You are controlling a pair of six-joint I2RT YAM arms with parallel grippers.
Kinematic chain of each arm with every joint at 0, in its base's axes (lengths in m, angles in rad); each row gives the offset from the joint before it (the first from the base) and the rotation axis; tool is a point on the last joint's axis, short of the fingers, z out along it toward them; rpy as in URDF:
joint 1: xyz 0 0 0.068 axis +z
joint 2: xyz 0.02 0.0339 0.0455 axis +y
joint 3: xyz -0.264 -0.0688 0 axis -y
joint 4: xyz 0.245 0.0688 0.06 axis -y
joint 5: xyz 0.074 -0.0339 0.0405 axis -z
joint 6: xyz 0.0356 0 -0.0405 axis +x
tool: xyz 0 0 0 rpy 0 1.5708 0
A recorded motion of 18 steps. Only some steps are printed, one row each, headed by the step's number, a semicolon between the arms.
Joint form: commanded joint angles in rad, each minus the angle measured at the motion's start. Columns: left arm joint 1, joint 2, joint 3, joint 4, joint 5, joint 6; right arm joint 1, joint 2, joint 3, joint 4, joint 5, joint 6.
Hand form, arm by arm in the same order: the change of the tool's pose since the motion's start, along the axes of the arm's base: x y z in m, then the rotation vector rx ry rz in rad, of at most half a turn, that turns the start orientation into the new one. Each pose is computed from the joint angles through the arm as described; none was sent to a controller.
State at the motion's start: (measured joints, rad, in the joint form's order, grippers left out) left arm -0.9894 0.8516 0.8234 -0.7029 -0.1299 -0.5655; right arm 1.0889 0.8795 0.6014 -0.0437 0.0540 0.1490
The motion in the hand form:
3: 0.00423 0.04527 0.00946 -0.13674 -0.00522 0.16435; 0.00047 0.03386 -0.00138 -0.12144 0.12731 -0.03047
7: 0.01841 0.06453 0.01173 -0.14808 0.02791 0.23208; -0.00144 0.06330 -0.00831 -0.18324 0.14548 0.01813
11: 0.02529 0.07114 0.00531 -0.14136 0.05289 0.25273; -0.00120 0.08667 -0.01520 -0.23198 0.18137 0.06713
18: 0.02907 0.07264 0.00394 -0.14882 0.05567 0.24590; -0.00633 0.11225 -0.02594 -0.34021 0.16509 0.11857
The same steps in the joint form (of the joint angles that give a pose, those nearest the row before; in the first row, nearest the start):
3: 0.2265 -0.1642 -0.0335 -0.0244 0.1005 -0.0263; 0.0748 0.1792 0.1363 -0.1307 0.0715 0.0996
7: 0.4275 -0.1555 -0.0150 -0.0560 0.2298 0.0270; 0.1255 0.3121 0.2047 -0.1284 0.0717 0.0984
11: 0.5048 -0.1431 -0.0302 -0.0572 0.2822 0.0553; 0.1490 0.4206 0.2699 -0.1420 0.0384 0.1030
18: 0.5337 -0.1338 -0.0347 -0.0438 0.3148 0.0718; 0.1931 0.5396 0.3498 -0.1921 0.0504 0.0571

